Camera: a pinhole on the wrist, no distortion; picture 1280 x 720 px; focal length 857.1 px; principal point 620.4 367.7 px. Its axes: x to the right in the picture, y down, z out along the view. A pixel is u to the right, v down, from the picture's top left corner.
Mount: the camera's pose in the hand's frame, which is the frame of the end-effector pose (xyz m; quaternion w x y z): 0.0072 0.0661 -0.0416 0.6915 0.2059 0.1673 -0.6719
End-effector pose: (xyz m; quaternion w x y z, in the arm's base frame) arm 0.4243 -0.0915 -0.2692 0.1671 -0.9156 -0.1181 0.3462
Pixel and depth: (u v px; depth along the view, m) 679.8 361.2 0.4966
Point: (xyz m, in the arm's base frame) 0.1422 0.1835 -0.4335
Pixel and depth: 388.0 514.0 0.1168
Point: 0.3915 -0.0989 -0.3482
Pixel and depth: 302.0 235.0 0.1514
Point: 0.3316 -0.1079 -0.3500
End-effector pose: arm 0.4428 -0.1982 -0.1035 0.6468 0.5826 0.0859 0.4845
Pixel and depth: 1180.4 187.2 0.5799
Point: 0.8450 -0.3789 -0.5478
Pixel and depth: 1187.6 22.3 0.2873
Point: 0.5822 -0.3125 -0.3291
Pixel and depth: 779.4 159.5 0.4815
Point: 0.7287 -0.4672 -0.2790
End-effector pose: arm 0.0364 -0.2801 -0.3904 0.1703 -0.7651 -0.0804 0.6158
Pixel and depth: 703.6 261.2 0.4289
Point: -0.2552 -0.0769 -0.3197
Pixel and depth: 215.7 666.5 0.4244
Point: -0.3571 -0.1900 -0.5953
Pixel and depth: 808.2 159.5 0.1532
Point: -0.0367 -0.2421 -0.3561
